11 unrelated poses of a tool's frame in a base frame.
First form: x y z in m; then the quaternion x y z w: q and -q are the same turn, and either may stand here.
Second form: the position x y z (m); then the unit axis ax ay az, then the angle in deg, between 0 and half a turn. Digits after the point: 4 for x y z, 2 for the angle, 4 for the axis.
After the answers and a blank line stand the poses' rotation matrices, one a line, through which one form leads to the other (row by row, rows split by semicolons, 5 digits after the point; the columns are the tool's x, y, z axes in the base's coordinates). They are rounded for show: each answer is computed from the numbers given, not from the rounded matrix.
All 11 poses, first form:
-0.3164, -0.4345, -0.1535, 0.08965, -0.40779, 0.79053, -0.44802
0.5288, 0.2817, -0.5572, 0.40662, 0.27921, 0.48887, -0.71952
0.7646, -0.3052, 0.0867, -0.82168, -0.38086, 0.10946, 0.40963
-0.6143, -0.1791, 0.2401, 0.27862, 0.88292, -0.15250, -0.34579
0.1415, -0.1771, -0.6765, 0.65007, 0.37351, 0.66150, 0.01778
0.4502, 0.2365, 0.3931, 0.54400, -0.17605, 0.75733, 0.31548
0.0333, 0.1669, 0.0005, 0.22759, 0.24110, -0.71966, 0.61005
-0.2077, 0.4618, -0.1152, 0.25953, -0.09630, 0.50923, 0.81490
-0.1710, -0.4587, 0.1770, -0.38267, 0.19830, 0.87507, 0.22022
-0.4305, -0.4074, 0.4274, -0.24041, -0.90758, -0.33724, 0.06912
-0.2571, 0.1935, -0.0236, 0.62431, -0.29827, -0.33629, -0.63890
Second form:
-0.3164, -0.4345, -0.1535, -0.1003, 0.4561, -0.8842, 126.77
0.5288, 0.2817, -0.5572, -0.5855, -0.4020, -0.7039, 87.97
0.7646, -0.3052, 0.0867, -0.9007, -0.4175, 0.1200, 131.64
-0.6143, -0.1791, 0.2401, -0.2969, -0.9410, 0.1625, 139.54
0.1415, -0.1771, -0.6765, 0.6502, 0.3736, 0.6616, 177.96
0.4502, 0.2365, 0.3931, 0.5733, -0.1855, 0.7981, 143.22
0.0333, 0.1669, 0.0005, 0.2872, 0.3043, -0.9082, 104.81
-0.2077, 0.4618, -0.1152, 0.4478, -0.1661, 0.8786, 70.85
-0.1710, -0.4587, 0.1770, -0.3923, 0.2033, 0.8971, 154.56
-0.4305, -0.4074, 0.4274, -0.2410, -0.9098, -0.3380, 172.07
-0.2571, 0.1935, -0.0236, -0.8115, 0.3877, 0.4371, 100.58

-0.58248 0.63524 0.50714; -0.78147 -0.26596 -0.56442; -0.22366 -0.72508 0.65134
0.36610 0.93057 -0.00423; -0.47644 0.19133 0.85814; 0.79936 -0.31215 0.51340
0.68593 0.53622 -0.49191; 0.71557 -0.37429 0.58980; 0.13214 -0.75655 -0.64044
-0.60560 0.38653 -0.69559; 0.59746 0.79823 -0.07660; 0.52563 -0.46198 -0.71435
-0.15418 0.46209 0.87333; 0.50914 -0.72035 0.47104; 0.84676 0.51727 -0.12420
-0.20908 -0.66938 0.71289; 0.28630 -0.73896 -0.60989; 0.93505 0.07659 0.34614
-0.15208 0.98780 -0.03341; -0.76831 -0.13942 -0.62470; -0.62174 -0.06934 0.78015
0.46283 -0.87992 0.10737; 0.77995 0.34666 -0.52106; 0.42127 0.32490 0.84674
-0.61014 -0.53718 -0.58238; 0.23365 -0.82436 0.51559; -0.75706 0.17851 0.62848
-0.87485 0.48300 0.03669; 0.38976 0.65695 0.64537; 0.28761 0.57891 -0.76298
0.59589 -0.80213 -0.03877; 0.05728 -0.00570 0.99834; -0.80102 -0.59713 0.04256

